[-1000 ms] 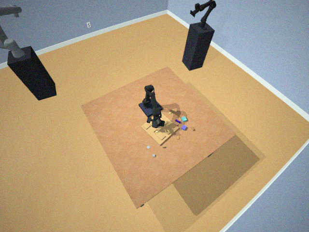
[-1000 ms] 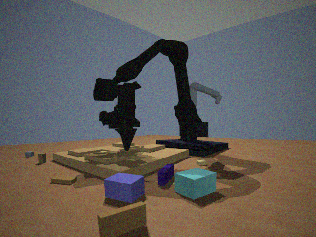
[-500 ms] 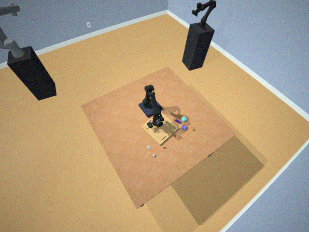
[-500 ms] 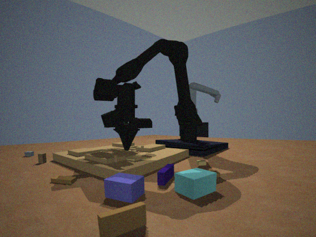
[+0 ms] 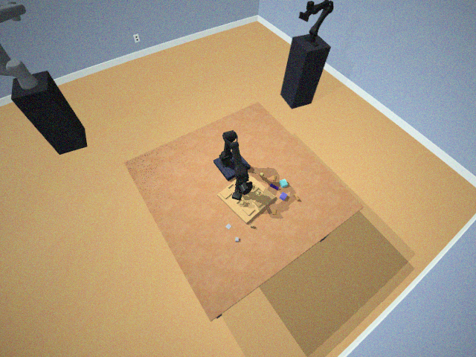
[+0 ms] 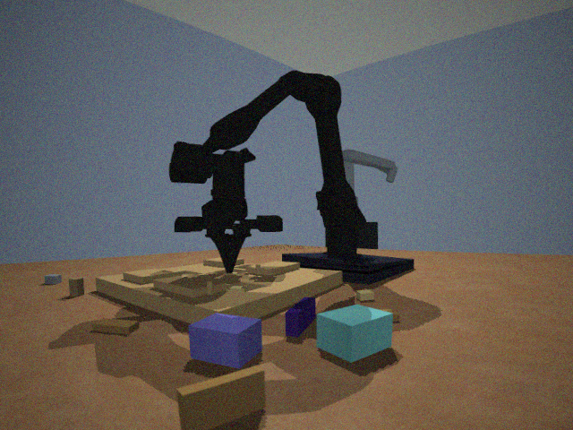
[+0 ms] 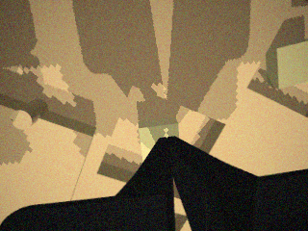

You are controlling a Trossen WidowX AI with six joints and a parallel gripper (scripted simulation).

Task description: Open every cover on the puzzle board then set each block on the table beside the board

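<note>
The tan puzzle board lies 4 cm ahead of my gripper tip and 2 cm to the left of it. The rest, counted from my gripper tip: small grey block 30 cm ahead, 15 cm to the right, 1 cm below; dark purple block 26 cm to the left, 4 cm ahead, 1 cm below; cyan block 34 cm to the left, 5 cm ahead.
</note>
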